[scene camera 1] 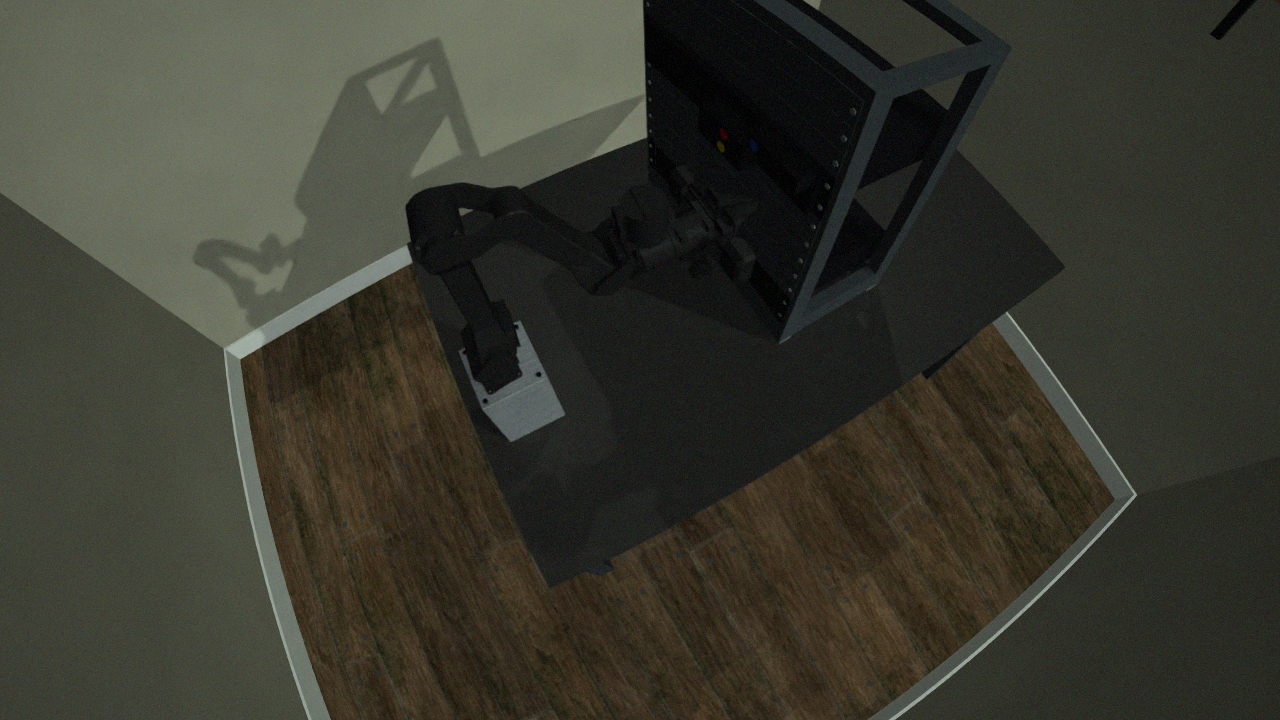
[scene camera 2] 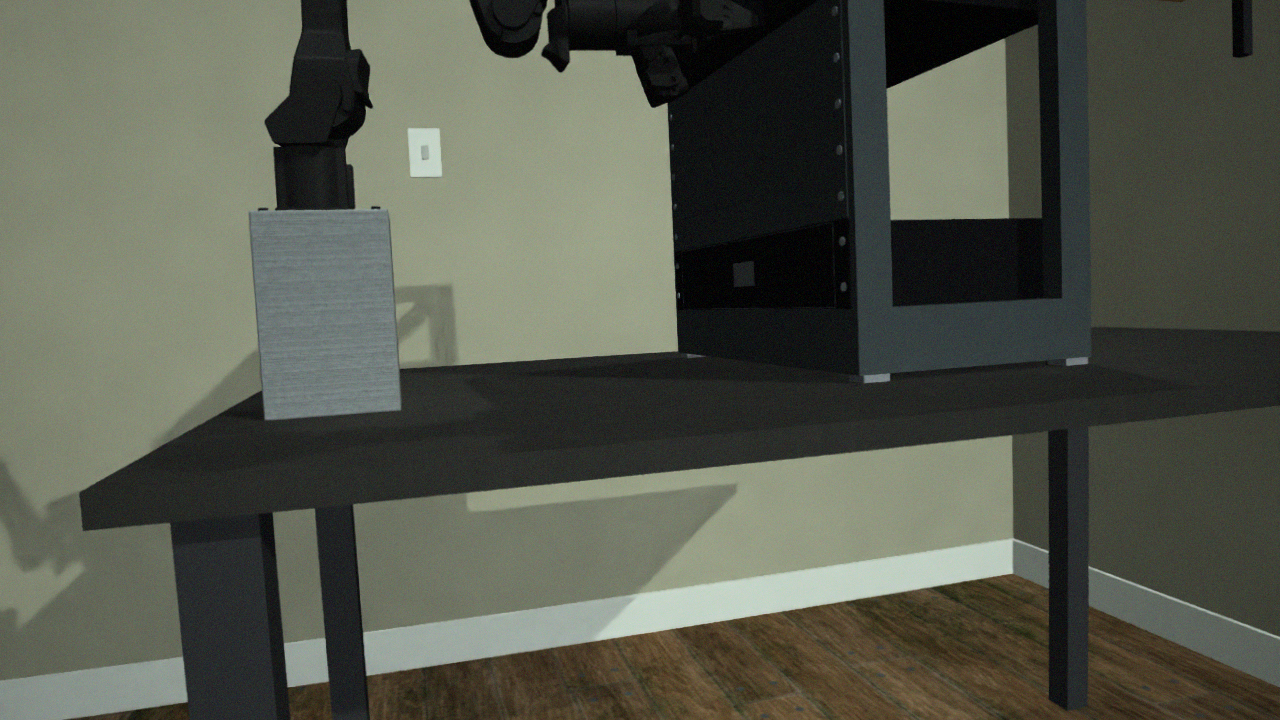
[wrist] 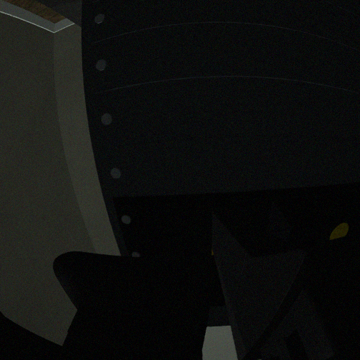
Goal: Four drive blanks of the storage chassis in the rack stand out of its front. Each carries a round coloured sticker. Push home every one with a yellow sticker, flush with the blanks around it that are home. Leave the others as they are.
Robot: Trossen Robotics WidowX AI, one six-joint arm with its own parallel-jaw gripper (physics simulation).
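The dark rack (scene camera 1: 850, 205) (scene camera 2: 868, 197) holds the storage chassis. In scene camera 1, a red sticker (scene camera 1: 723, 133), a yellow sticker (scene camera 1: 720, 146) just below it and a blue sticker (scene camera 1: 752, 145) to their right show on its front. The wrist view shows a yellow sticker (wrist: 339, 231) at the right and a thin sliver of another yellow sticker (wrist: 213, 252) beside the fingers, which hide most of it. My gripper (scene camera 1: 751, 206) (wrist: 207, 210) is shut and empty, with its tips close in front of the chassis. Contact and the depth of the blanks are too dark to tell.
The rack stands on the dark table (scene camera 1: 716, 402) (scene camera 2: 554, 420). The arm's brushed grey base block (scene camera 1: 528, 409) (scene camera 2: 326, 313) stands at the table's left end. Rack screws line the front edge of the rack. A light switch (scene camera 2: 425, 152) is on the wall behind.
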